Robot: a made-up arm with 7 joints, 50 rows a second.
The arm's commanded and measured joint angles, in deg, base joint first. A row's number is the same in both.
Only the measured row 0 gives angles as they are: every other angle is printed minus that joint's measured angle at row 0.
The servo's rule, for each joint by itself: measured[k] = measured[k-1] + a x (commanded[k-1-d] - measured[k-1]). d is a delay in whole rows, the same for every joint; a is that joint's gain. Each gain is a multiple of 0.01, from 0.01 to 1. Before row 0 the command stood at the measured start. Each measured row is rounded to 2 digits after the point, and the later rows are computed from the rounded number. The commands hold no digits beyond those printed.
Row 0, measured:
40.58, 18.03, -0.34, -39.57, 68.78, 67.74, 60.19
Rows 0 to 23, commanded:
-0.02, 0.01, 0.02, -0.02, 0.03, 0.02, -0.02
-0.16, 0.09, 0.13, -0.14, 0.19, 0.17, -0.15
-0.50, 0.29, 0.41, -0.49, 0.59, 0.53, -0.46
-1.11, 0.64, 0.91, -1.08, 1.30, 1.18, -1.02
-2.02, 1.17, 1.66, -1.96, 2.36, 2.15, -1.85
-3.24, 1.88, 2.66, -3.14, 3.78, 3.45, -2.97
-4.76, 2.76, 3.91, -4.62, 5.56, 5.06, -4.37
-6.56, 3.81, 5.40, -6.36, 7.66, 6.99, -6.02
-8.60, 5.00, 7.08, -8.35, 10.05, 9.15, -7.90
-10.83, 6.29, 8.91, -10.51, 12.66, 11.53, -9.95
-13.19, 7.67, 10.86, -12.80, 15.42, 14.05, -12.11
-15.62, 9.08, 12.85, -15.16, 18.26, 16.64, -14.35
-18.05, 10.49, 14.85, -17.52, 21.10, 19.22, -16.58
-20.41, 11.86, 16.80, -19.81, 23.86, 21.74, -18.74
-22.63, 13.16, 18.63, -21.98, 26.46, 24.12, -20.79
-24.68, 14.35, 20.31, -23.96, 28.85, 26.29, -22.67
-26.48, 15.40, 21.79, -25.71, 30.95, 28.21, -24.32
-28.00, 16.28, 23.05, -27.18, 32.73, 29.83, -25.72
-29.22, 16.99, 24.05, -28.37, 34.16, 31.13, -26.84
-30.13, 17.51, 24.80, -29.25, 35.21, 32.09, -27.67
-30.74, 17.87, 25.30, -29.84, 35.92, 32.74, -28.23
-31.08, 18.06, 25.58, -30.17, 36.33, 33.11, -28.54
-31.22, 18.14, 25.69, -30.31, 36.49, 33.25, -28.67
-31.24, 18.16, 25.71, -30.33, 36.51, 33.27, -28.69
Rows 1 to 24, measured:
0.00, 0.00, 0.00, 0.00, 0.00, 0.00, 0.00
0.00, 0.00, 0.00, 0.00, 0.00, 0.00, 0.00
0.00, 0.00, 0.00, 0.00, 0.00, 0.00, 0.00
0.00, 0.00, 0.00, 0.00, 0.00, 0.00, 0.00
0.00, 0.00, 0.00, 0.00, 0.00, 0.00, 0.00
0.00, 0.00, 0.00, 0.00, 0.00, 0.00, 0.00
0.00, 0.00, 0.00, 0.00, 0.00, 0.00, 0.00
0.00, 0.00, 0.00, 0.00, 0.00, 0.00, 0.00
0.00, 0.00, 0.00, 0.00, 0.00, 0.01, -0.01
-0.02, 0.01, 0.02, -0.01, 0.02, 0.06, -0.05
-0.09, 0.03, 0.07, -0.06, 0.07, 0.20, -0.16
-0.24, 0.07, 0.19, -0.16, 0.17, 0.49, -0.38
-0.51, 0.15, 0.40, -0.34, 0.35, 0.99, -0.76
-0.92, 0.27, 0.72, -0.62, 0.62, 1.73, -1.33
-1.50, 0.44, 1.17, -1.02, 1.02, 2.73, -2.12
-2.26, 0.68, 1.76, -1.55, 1.55, 4.01, -3.13
-3.21, 0.98, 2.50, -2.23, 2.23, 5.55, -4.37
-4.35, 1.35, 3.40, -3.06, 3.06, 7.34, -5.82
-5.68, 1.79, 4.44, -4.03, 4.05, 9.35, -7.46
-7.17, 2.30, 5.62, -5.14, 5.19, 11.54, -9.25
-8.80, 2.87, 6.91, -6.38, 6.46, 13.84, -11.16
-10.54, 3.50, 8.29, -7.72, 7.85, 16.21, -13.13
-12.35, 4.18, 9.74, -9.15, 9.34, 18.58, -15.12
-14.20, 4.89, 11.22, -10.63, 10.90, 20.89, -17.08
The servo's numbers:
d 8
a 0.15 0.07 0.14 0.10 0.08 0.30 0.26

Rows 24 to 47, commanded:
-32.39, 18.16, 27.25, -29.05, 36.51, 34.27, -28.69
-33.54, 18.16, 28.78, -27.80, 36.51, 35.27, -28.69
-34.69, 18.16, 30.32, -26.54, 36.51, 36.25, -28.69
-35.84, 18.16, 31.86, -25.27, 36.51, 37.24, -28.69
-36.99, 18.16, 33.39, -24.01, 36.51, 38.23, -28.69
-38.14, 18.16, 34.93, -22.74, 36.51, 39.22, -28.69
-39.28, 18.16, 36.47, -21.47, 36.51, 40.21, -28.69
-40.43, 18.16, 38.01, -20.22, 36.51, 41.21, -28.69
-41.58, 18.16, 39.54, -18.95, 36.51, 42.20, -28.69
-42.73, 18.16, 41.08, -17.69, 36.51, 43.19, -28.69
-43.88, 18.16, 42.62, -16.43, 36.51, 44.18, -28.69
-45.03, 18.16, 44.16, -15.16, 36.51, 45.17, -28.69
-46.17, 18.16, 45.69, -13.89, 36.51, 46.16, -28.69
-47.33, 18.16, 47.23, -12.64, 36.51, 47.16, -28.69
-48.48, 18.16, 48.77, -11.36, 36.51, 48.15, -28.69
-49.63, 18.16, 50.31, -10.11, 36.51, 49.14, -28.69
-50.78, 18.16, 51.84, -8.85, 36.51, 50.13, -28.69
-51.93, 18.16, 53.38, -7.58, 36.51, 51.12, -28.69
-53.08, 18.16, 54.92, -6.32, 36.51, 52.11, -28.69
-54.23, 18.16, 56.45, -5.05, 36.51, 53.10, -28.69
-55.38, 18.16, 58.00, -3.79, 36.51, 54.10, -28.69
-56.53, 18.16, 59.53, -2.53, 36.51, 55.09, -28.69
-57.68, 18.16, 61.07, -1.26, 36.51, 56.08, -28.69
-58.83, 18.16, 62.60, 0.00, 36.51, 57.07, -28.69
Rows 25 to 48, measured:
-16.04, 5.63, 12.70, -12.14, 12.50, 23.09, -18.96
-17.83, 6.38, 14.15, -13.64, 14.12, 25.11, -20.72
-19.54, 7.12, 15.54, -15.11, 15.72, 26.92, -22.31
-21.13, 7.85, 16.84, -16.52, 17.28, 28.47, -23.70
-22.57, 8.55, 18.02, -17.85, 18.77, 29.75, -24.88
-23.85, 9.22, 19.08, -19.08, 20.17, 30.76, -25.83
-24.96, 9.84, 20.01, -20.20, 21.48, 31.51, -26.57
-25.90, 10.42, 20.81, -21.21, 22.68, 32.04, -27.12
-26.87, 10.96, 21.71, -21.99, 23.79, 32.71, -27.53
-27.87, 11.46, 22.70, -22.57, 24.81, 33.48, -27.83
-28.89, 11.93, 23.77, -22.97, 25.75, 34.31, -28.05
-29.93, 12.37, 24.90, -23.20, 26.61, 35.19, -28.22
-30.99, 12.78, 26.09, -23.28, 27.40, 36.10, -28.34
-32.06, 13.16, 27.33, -23.23, 28.13, 37.04, -28.43
-33.14, 13.51, 28.61, -23.05, 28.80, 37.99, -28.50
-34.23, 13.84, 29.93, -22.77, 29.42, 38.96, -28.55
-35.33, 14.14, 31.28, -22.39, 29.99, 39.93, -28.59
-36.44, 14.42, 32.65, -21.92, 30.51, 40.91, -28.62
-37.56, 14.68, 34.05, -21.37, 30.99, 41.89, -28.64
-38.68, 14.92, 35.47, -20.75, 31.43, 42.87, -28.65
-39.80, 15.15, 36.90, -20.06, 31.84, 43.86, -28.66
-40.93, 15.36, 38.35, -19.32, 32.21, 44.85, -28.67
-42.06, 15.56, 39.81, -18.52, 32.55, 45.84, -28.68
-43.20, 15.74, 41.28, -17.68, 32.87, 46.83, -28.68

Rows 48 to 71, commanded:
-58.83, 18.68, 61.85, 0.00, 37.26, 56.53, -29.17
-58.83, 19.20, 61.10, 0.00, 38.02, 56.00, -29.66
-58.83, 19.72, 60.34, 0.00, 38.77, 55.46, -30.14
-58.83, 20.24, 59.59, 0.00, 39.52, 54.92, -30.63
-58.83, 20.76, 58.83, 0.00, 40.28, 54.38, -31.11
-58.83, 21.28, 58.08, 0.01, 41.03, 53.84, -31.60
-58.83, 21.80, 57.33, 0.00, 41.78, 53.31, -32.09
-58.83, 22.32, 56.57, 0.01, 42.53, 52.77, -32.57
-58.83, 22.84, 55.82, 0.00, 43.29, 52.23, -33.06
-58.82, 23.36, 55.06, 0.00, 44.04, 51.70, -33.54
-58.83, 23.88, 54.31, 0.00, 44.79, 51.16, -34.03
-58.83, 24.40, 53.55, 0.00, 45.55, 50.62, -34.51
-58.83, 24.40, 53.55, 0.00, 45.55, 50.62, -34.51
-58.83, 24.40, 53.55, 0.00, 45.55, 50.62, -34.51
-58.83, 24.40, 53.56, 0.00, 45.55, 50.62, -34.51
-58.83, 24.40, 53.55, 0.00, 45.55, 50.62, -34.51
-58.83, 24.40, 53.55, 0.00, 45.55, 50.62, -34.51
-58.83, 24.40, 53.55, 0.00, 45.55, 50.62, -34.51
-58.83, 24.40, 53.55, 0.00, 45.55, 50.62, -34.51
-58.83, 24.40, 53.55, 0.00, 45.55, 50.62, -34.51
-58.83, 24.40, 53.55, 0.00, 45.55, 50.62, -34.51
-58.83, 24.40, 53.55, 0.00, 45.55, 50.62, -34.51
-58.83, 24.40, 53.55, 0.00, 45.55, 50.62, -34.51
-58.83, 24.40, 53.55, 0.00, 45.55, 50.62, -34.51
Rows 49 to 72, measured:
-44.34, 15.91, 42.76, -16.80, 33.16, 47.82, -28.68
-45.48, 16.07, 44.25, -15.88, 33.43, 48.81, -28.68
-46.62, 16.22, 45.74, -14.92, 33.68, 49.80, -28.68
-47.76, 16.36, 47.24, -13.93, 33.91, 50.79, -28.68
-48.90, 16.49, 48.75, -12.92, 34.12, 51.78, -28.68
-50.04, 16.61, 50.26, -11.88, 34.31, 52.77, -28.68
-51.19, 16.72, 51.77, -10.82, 34.49, 53.76, -28.68
-52.34, 16.82, 53.29, -9.74, 34.65, 54.75, -28.68
-53.31, 16.95, 54.49, -8.77, 34.86, 55.28, -28.81
-54.14, 17.11, 55.42, -7.89, 35.11, 55.50, -29.03
-54.84, 17.29, 56.11, -7.10, 35.40, 55.49, -29.32
-55.44, 17.50, 56.60, -6.39, 35.73, 55.32, -29.66
-55.95, 17.73, 56.91, -5.75, 36.09, 55.04, -30.04
-56.38, 17.98, 57.07, -5.17, 36.49, 54.68, -30.45
-56.75, 18.25, 57.11, -4.65, 36.91, 54.27, -30.88
-57.06, 18.53, 57.03, -4.18, 37.36, 53.82, -31.32
-57.33, 18.83, 56.86, -3.76, 37.83, 53.34, -31.77
-57.55, 19.15, 56.61, -3.38, 38.33, 52.85, -32.23
-57.74, 19.48, 56.29, -3.04, 38.85, 52.34, -32.70
-57.90, 19.82, 55.91, -2.74, 39.39, 51.82, -33.17
-58.04, 20.14, 55.58, -2.47, 39.88, 51.46, -33.52
-58.16, 20.44, 55.30, -2.22, 40.33, 51.21, -33.78
-58.26, 20.72, 55.06, -2.00, 40.75, 51.03, -33.97
-58.35, 20.98, 54.85, -1.80, 41.13, 50.91, -34.11

